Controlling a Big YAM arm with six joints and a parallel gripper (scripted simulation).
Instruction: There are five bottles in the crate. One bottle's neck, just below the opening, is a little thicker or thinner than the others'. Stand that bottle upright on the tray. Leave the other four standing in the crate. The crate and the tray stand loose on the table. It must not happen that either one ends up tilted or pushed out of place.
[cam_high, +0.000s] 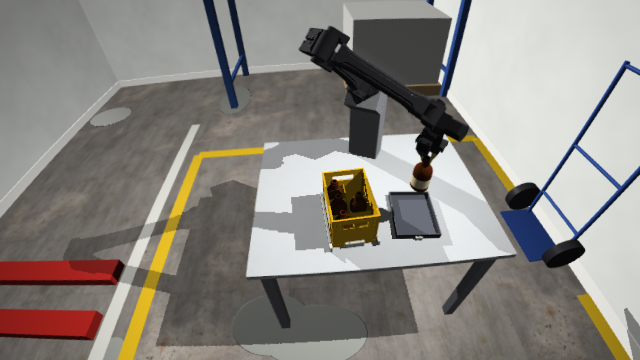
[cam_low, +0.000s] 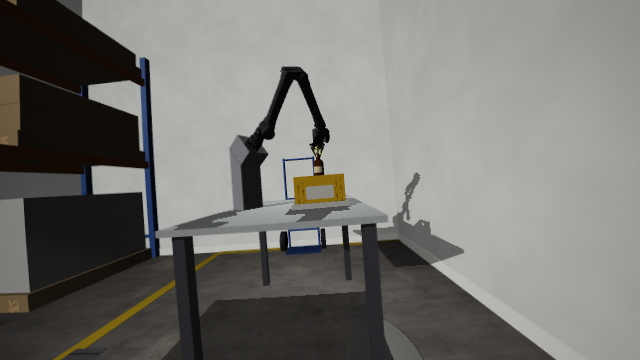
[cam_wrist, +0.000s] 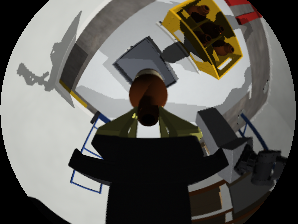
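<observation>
The brown bottle lies 60 mm below my hand. The rest, counted from my hand: dark tray: 320 mm below, 10 mm to the left; then crate: 260 mm to the right, 240 mm below, 120 mm behind.
</observation>
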